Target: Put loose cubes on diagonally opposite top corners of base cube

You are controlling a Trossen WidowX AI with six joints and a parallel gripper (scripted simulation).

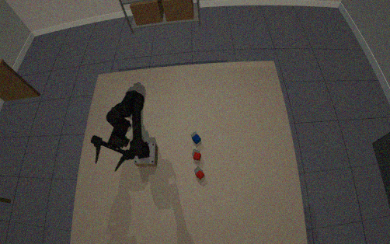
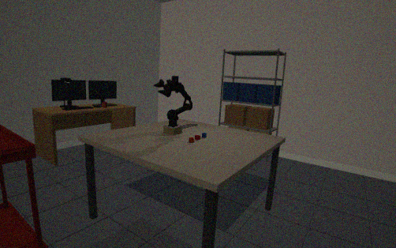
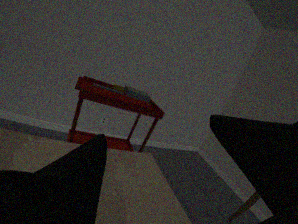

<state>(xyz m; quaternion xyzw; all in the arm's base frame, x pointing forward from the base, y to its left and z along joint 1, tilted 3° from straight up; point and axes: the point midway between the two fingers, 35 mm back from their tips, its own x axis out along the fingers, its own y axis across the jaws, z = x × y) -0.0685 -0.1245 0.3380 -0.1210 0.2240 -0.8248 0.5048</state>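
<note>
The blue base cube lies 38 cm below my gripper tip, 38 cm ahead of it and 20 cm to the left of it.
</note>
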